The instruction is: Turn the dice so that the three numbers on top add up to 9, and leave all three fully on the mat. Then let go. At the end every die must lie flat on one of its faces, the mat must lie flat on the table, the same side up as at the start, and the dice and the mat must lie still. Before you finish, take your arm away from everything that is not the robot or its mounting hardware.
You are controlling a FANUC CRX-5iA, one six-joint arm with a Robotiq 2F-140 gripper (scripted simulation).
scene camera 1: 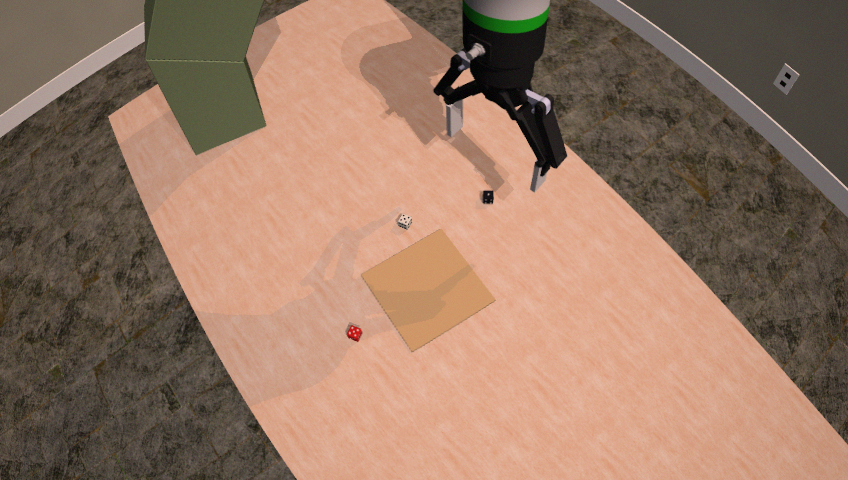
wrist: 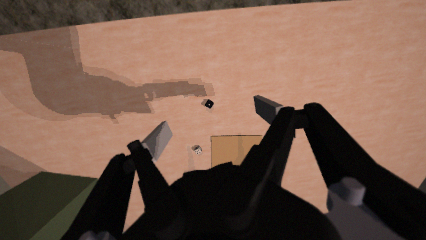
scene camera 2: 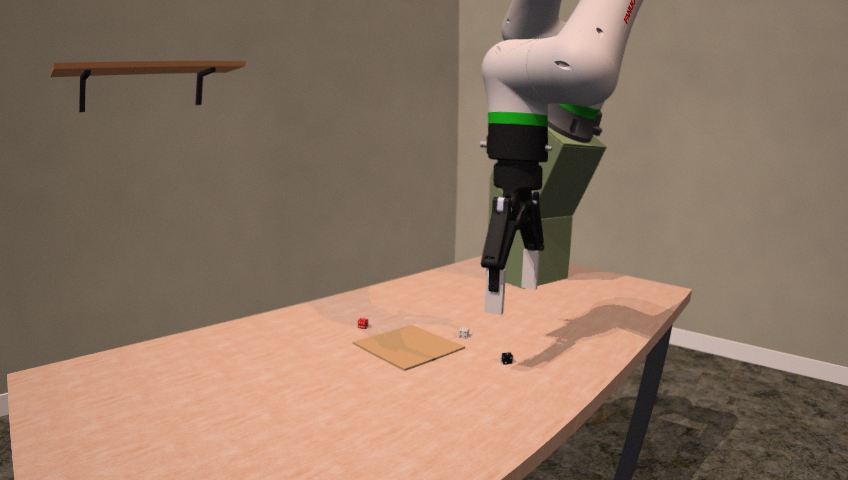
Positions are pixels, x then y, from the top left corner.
Labels:
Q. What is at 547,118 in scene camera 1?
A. The gripper.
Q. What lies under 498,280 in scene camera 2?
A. The gripper.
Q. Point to a tan square mat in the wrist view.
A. At 234,148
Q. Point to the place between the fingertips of the gripper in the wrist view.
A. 210,116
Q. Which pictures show the tan square mat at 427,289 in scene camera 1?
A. Scene camera 1, the wrist view and scene camera 2: all of them.

